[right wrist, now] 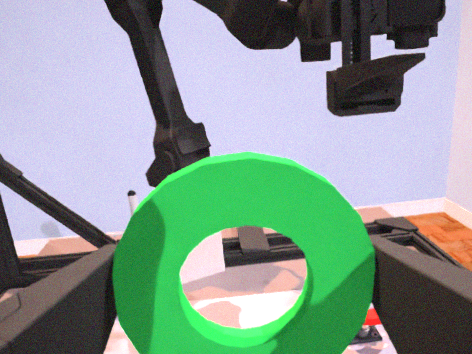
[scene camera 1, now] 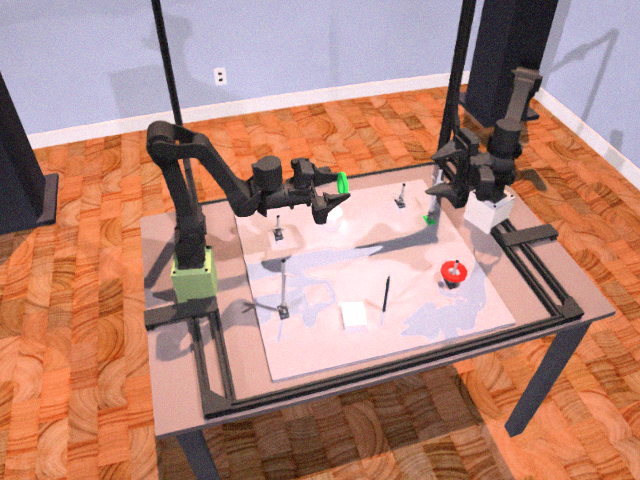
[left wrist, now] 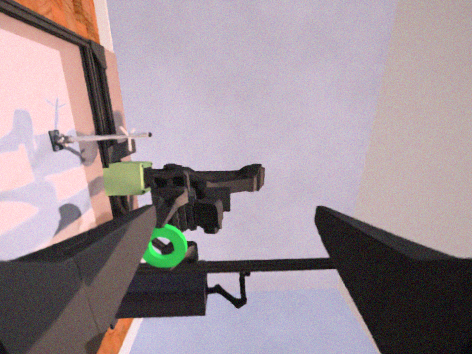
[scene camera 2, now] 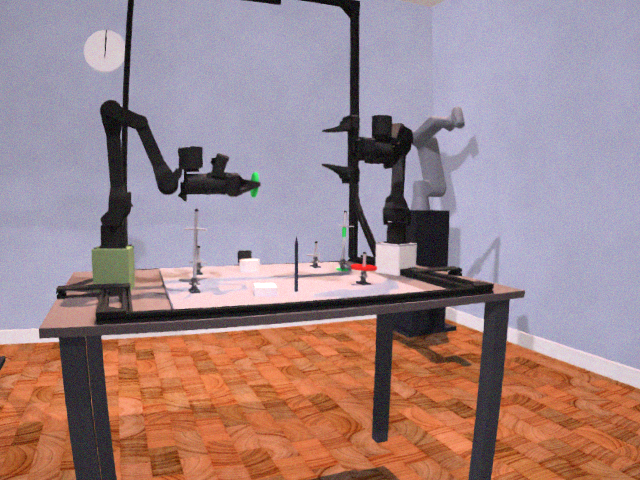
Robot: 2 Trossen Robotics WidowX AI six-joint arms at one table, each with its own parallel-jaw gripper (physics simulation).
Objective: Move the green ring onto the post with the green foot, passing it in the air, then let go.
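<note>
The green ring is upright in the air above the board. My right gripper, on the arm with the green base, is shut on the ring, one finger on each side of it. My left gripper, on the arm with the white base, is wide open and empty, apart from the ring and facing it. The post with the green foot stands upright below the left gripper; in scene camera 1 the gripper partly covers its upper part.
A red ring sits around a short post. A tall post stands near the green base. Short posts, a dark upright stick and a white block are also on the board.
</note>
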